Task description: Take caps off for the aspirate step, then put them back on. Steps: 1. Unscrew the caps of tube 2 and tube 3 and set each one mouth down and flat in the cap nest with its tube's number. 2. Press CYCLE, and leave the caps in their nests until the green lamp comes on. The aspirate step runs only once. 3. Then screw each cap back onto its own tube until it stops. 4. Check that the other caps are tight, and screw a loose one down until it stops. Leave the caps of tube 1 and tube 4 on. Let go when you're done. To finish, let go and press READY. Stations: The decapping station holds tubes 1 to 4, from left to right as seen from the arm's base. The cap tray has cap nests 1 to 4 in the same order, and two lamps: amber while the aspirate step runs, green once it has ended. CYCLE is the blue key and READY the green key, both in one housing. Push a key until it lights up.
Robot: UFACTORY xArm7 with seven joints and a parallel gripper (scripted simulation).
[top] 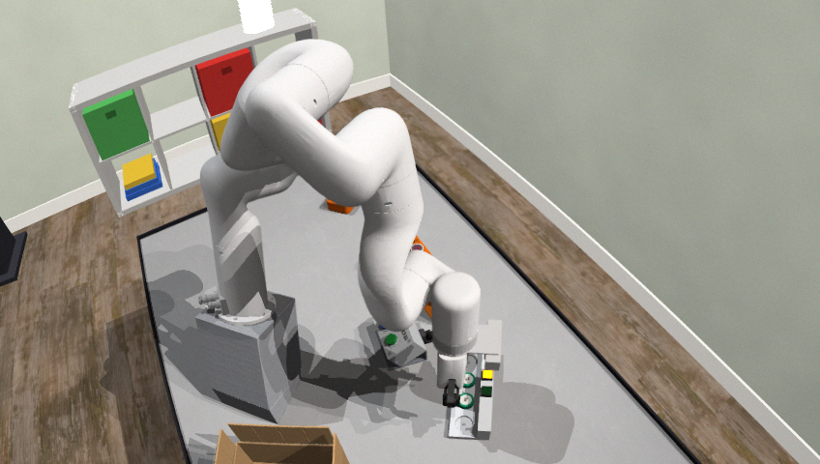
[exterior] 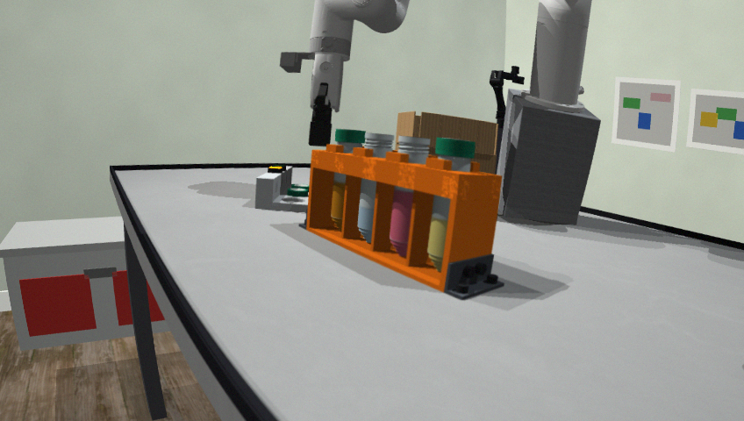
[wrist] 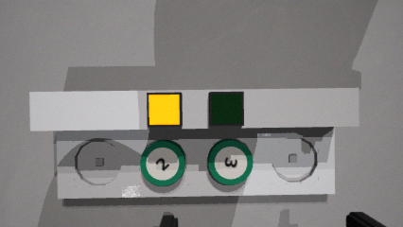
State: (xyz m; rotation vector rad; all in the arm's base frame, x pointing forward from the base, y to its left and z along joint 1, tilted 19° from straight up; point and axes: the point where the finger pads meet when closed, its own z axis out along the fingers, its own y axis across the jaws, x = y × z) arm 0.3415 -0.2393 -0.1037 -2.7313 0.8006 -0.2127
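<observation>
Now: hand 90 mm above the cap 2, 50 mm short of it and 40 mm to the right of it. Round my hand: key housing: 200 mm to the left, 50 mm below, 40 mm behind; then green ready key: 170 mm to the left, 60 mm behind, 40 mm below; then cap 3: 90 mm below, 30 mm ahead, 10 mm to the right.
</observation>
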